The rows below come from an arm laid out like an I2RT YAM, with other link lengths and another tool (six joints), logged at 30 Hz.
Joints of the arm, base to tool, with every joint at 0 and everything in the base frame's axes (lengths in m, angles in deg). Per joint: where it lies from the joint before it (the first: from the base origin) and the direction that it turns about. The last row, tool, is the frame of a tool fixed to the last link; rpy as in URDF.
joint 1: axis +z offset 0 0 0.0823
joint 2: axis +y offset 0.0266 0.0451 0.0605
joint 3: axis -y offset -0.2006 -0.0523 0
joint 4: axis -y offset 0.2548 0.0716 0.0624
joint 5: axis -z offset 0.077 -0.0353 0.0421
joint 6: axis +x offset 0.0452 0 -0.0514
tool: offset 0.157 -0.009 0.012 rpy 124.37 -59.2 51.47
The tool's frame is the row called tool.
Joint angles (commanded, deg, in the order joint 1, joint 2, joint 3, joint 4, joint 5, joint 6), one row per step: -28.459 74.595 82.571 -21.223 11.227 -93.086; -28.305 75.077 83.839 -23.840 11.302 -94.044; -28.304 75.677 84.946 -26.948 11.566 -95.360; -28.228 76.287 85.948 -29.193 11.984 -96.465; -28.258 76.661 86.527 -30.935 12.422 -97.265; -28.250 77.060 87.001 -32.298 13.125 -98.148; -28.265 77.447 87.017 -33.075 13.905 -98.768; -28.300 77.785 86.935 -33.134 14.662 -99.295; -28.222 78.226 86.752 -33.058 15.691 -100.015; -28.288 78.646 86.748 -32.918 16.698 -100.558
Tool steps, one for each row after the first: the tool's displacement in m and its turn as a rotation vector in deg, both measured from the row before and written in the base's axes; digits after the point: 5 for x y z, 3 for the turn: -0.00120 0.00199 -0.00502 0.142 2.217 0.311; -0.00268 0.00061 -0.00966 0.202 3.142 0.111; -0.00190 0.00025 -0.00650 -0.036 2.379 0.025; -0.00255 -0.00054 -0.00589 0.027 1.922 -0.170; -0.00243 -0.00128 -0.00519 -0.232 1.808 -0.327; -0.00190 -0.00212 -0.00630 -0.145 1.546 -0.498; -0.00094 -0.00275 -0.00354 -0.392 0.902 -0.522; -0.00062 -0.00288 -0.00458 -0.582 1.149 -0.575; -0.00114 -0.00389 -0.00254 -0.582 0.807 -0.763
